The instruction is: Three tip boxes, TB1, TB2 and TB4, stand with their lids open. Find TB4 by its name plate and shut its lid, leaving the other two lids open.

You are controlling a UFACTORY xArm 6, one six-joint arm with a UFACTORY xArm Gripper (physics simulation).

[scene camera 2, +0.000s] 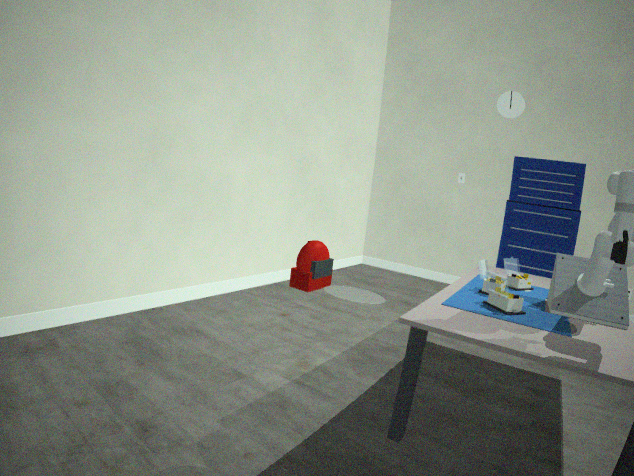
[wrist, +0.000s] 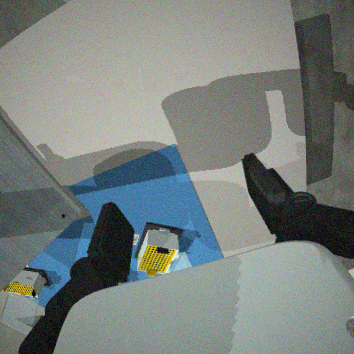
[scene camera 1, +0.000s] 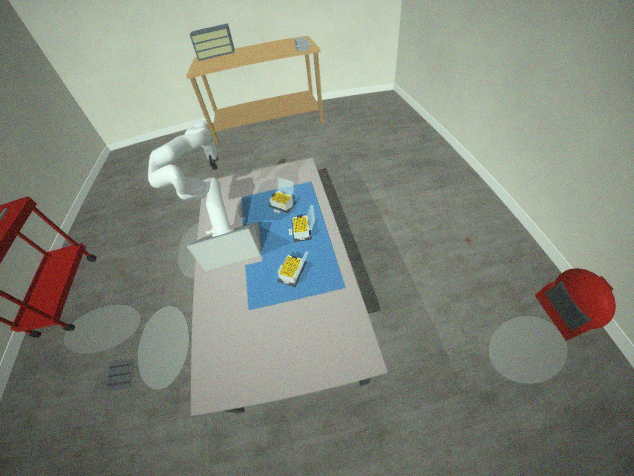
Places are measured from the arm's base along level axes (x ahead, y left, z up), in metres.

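Pixels of known places: gripper, fingertip midpoint: (scene camera 2: pixel 617 262) (wrist: pixel 181 195) (scene camera 1: pixel 215 164); arm's base at its link origin: (scene camera 2: pixel 590 284) (scene camera 1: pixel 223 233).
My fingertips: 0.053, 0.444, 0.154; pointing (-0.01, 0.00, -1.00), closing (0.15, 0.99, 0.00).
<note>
Ahead of a thing's pixels: the offset from my fingertips to its top centre, as dx, dy, dz. "spot": to the spot under its first point. Level surfaces: height alone.
Three white tip boxes with yellow racks and raised clear lids stand on the blue mat: the far box @[+0.317, -0.239, -0.221] (scene camera 1: pixel 281 201) (scene camera 2: pixel 504 303), the middle box (scene camera 1: pixel 301 226) (scene camera 2: pixel 493 284) and the near box @[+0.230, -0.742, -0.221] (scene camera 1: pixel 291 268) (scene camera 2: pixel 519 282). The wrist view shows a box @[+0.326, -0.231, -0.212] (wrist: pixel 159 254) between and below the fingers, and another box (wrist: pixel 25 283) at lower left. A small name plate @[spot: +0.280, -0.271, -0.285] (wrist: pixel 136 239) is partly behind a finger. No plate is legible, so I cannot tell which box is TB4. My gripper (scene camera 1: pixel 213 164) (wrist: pixel 181 195) is open and empty, high and left of the far box.
The arm's slanted grey mounting plate (scene camera 1: pixel 225 249) (scene camera 2: pixel 573 302) (wrist: pixel 30 200) rises beside the left edge of the blue mat @[dz -0.287] (scene camera 1: pixel 266 297) (scene camera 2: pixel 460 298) (wrist: pixel 145 192). The mat lies on the pale table @[dz -0.290] (scene camera 1: pixel 286 348) (wrist: pixel 150 45). A wooden workbench (scene camera 1: pixel 261 53) stands beyond the table, and a red cart (scene camera 1: pixel 57 271) at left.
</note>
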